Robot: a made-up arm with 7 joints. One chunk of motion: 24 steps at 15 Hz.
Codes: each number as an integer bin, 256 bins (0 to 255) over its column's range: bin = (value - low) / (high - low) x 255, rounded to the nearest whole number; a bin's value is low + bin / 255 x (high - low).
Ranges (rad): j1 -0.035..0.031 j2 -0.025..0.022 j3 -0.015..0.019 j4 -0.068..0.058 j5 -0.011..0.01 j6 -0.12..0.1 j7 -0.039..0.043
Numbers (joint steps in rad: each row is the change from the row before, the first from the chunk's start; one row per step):
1: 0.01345 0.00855 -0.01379 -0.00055 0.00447 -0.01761 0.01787
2: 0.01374 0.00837 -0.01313 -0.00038 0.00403 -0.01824 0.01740
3: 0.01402 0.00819 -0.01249 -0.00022 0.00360 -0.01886 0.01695
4: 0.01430 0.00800 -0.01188 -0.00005 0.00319 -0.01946 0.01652
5: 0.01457 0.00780 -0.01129 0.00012 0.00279 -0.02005 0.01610
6: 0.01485 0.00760 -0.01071 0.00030 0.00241 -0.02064 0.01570
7: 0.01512 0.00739 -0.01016 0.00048 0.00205 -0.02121 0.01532
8: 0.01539 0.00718 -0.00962 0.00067 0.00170 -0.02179 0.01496
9: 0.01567 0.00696 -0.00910 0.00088 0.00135 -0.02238 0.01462
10: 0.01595 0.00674 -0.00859 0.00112 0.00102 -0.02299 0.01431
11: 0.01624 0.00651 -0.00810 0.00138 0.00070 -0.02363 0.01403
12: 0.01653 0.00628 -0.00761 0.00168 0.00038 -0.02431 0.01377
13: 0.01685 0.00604 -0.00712 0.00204 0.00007 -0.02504 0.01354
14: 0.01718 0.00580 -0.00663 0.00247 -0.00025 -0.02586 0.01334
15: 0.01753 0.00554 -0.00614 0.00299 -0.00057 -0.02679 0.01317
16: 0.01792 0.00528 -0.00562 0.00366 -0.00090 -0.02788 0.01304
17: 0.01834 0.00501 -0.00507 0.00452 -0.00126 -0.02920 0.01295
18: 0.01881 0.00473 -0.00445 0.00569 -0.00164 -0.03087 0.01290
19: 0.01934 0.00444 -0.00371 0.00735 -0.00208 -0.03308 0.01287
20: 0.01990 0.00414 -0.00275 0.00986 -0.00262 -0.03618 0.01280
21: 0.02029 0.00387 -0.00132 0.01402 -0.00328 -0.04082 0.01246
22: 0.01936 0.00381 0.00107 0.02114 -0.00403 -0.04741 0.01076
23: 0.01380 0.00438 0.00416 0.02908 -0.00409 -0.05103 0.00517
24: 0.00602 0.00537 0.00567 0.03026 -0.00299 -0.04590 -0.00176
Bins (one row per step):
1: 187 182 9 137 188 119 177
2: 188 181 14 137 183 118 175
3: 189 180 19 137 177 117 174
4: 190 179 23 138 172 117 173
5: 192 178 28 138 167 116 171
6: 193 177 32 138 163 115 170
7: 194 176 36 139 158 115 169
8: 195 175 40 139 154 114 168
9: 196 173 44 139 150 113 167
10: 197 172 48 140 146 112 166
11: 198 171 52 140 142 112 165
12: 199 170 55 141 138 111 164
13: 200 168 59 142 134 110 163
14: 202 167 63 143 131 109 163
15: 203 166 66 144 127 108 162
16: 204 164 70 145 123 107 162
17: 206 163 74 147 118 105 162
18: 208 161 79 149 114 103 161
19: 210 160 85 152 108 101 161
20: 212 158 92 158 102 97 161
21: 214 157 103 166 94 92 160
22: 210 156 121 180 85 84 155
23: 189 159 144 196 84 80 137
24: 158 165 155 199 97 86 116

